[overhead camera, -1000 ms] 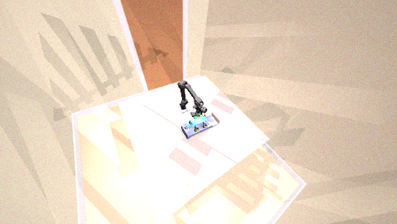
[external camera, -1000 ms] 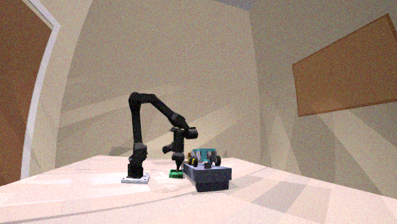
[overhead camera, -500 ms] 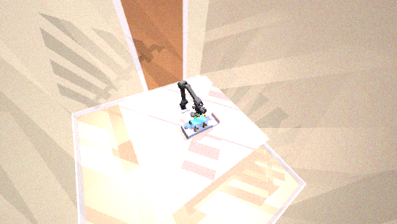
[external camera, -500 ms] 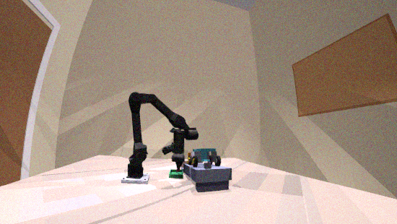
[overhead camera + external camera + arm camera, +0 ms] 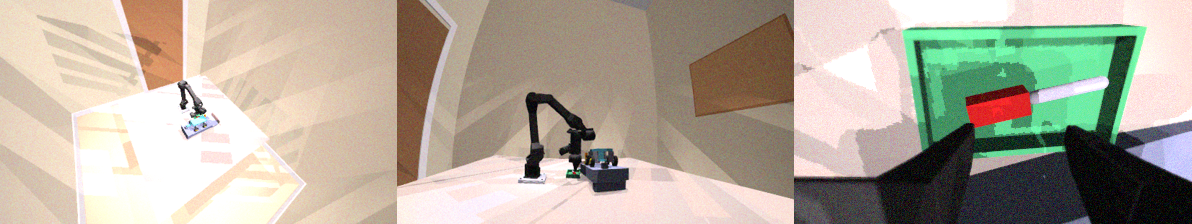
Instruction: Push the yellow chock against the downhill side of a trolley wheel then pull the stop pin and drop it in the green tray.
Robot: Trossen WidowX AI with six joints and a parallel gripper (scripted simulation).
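Now: the red-headed stop pin 3 cm below my gripper tip, 1 cm to the left of it and 1 cm behind it. Round my gripper tip: green tray: 4 cm below, 1 cm to the left, 1 cm behind; yellow chock: 6 cm ahead, 5 cm above, 2 cm to the left; teal trolley: 12 cm ahead, 8 cm above, 7 cm to the right.
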